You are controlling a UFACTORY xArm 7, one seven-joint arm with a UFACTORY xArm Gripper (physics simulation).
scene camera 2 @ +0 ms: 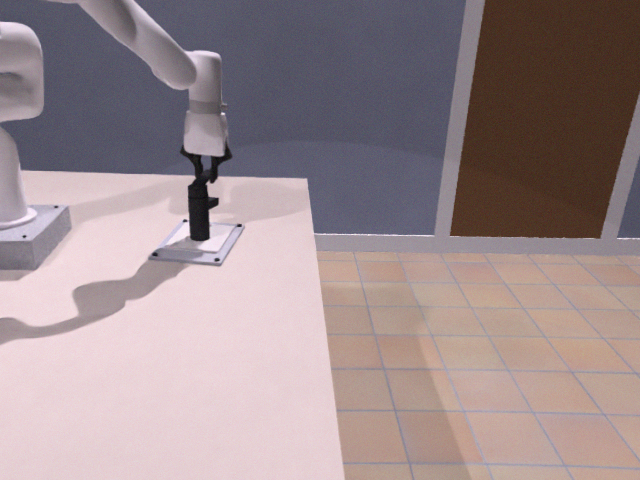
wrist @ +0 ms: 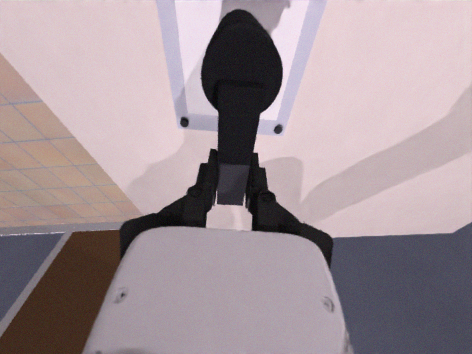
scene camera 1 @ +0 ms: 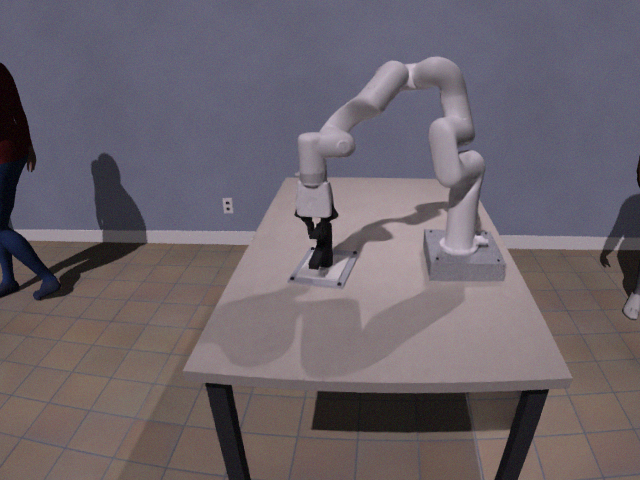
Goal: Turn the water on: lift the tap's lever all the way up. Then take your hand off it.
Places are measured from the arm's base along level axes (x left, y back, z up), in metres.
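Pixels of known places: gripper, between the fingertips: (scene camera 2: 206,181) (wrist: 233,162) (scene camera 1: 317,237); arm's base, origin of its link: (scene camera 2: 5,219) (scene camera 1: 458,246).
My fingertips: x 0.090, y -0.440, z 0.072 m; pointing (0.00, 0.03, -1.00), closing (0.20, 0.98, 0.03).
Observation:
For each thing: its top centre in the pictures, then the offset to it from my fingertips. "pt": a spot on its surface instead. Level surfaces: height alone.
- black tap, a spot on its surface: (wrist: 241,55) pt dz +0.011, dx -0.082, dy +0.015 m
- flat plate with a grey-blue rim, centre of its top: (wrist: 238,39) (scene camera 2: 200,238) (scene camera 1: 325,264) dz -0.125, dx -0.070, dy +0.014 m
- tap's short spout, centre of its top: (scene camera 2: 206,195) (scene camera 1: 318,248) dz -0.037, dx -0.001, dy +0.000 m
- table, height of its surface: dz -0.136 m
The black tap (scene camera 1: 324,252) (scene camera 2: 199,219) (wrist: 241,55) stands upright on a flat plate with a grey-blue rim (scene camera 1: 348,268) (scene camera 2: 191,256) (wrist: 172,60). Its lever (scene camera 2: 202,179) (wrist: 237,135) sticks out from the top of the tap and slopes upward toward its free end. My gripper (scene camera 1: 316,232) (scene camera 2: 206,176) (wrist: 233,162) points down above the tap and is shut on the lever, with one finger on each side near the free end. In scene camera 1 the lever and fingers overlap, dark on dark, so the contact is hard to make out there.
The tap's short spout (scene camera 2: 212,202) juts out below the lever, on the same side. The plate lies on the table (scene camera 1: 413,335) (scene camera 2: 180,387), near one of its edges. The arm's grey base block (scene camera 1: 465,268) (scene camera 2: 46,232) stands on the table beside it.

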